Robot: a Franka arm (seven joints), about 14 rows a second.
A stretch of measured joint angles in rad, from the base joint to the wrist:
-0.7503 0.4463 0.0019 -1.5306 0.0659 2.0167 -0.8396
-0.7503 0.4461 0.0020 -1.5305 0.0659 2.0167 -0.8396
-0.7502 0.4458 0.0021 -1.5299 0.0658 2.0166 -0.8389
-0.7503 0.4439 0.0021 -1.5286 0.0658 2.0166 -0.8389
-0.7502 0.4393 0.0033 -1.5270 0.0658 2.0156 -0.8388
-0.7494 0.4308 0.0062 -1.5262 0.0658 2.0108 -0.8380
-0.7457 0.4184 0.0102 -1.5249 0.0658 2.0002 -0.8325
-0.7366 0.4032 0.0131 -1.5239 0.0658 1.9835 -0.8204
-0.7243 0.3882 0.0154 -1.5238 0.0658 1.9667 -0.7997
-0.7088 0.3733 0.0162 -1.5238 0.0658 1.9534 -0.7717
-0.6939 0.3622 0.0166 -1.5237 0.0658 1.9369 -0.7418
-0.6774 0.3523 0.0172 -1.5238 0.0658 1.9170 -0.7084
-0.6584 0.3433 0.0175 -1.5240 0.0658 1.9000 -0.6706
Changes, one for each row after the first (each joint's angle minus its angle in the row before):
0.0000 -0.0002 0.0001 0.0001 0.0000 0.0000 0.0000
0.0001 -0.0003 0.0001 0.0006 -0.0001 -0.0001 0.0007
-0.0001 -0.0019 0.0000 0.0013 0.0000 0.0000 0.0000
0.0001 -0.0046 0.0012 0.0016 0.0000 -0.0010 0.0001
0.0008 -0.0085 0.0029 0.0008 0.0000 -0.0048 0.0008
0.0037 -0.0124 0.0040 0.0013 0.0000 -0.0106 0.0055
0.0091 -0.0152 0.0029 0.0010 0.0000 -0.0167 0.0121
0.0123 -0.0150 0.0023 0.0001 0.0000 -0.0168 0.0207
0.0155 -0.0149 0.0008 0.0000 0.0000 -0.0133 0.0280
0.0149 -0.0111 0.0004 0.0001 0.0000 -0.0165 0.0299
0.0165 -0.0099 0.0006 -0.0001 0.0000 -0.0199 0.0334
0.0190 -0.0090 0.0003 -0.0002 0.0000 -0.0170 0.0378

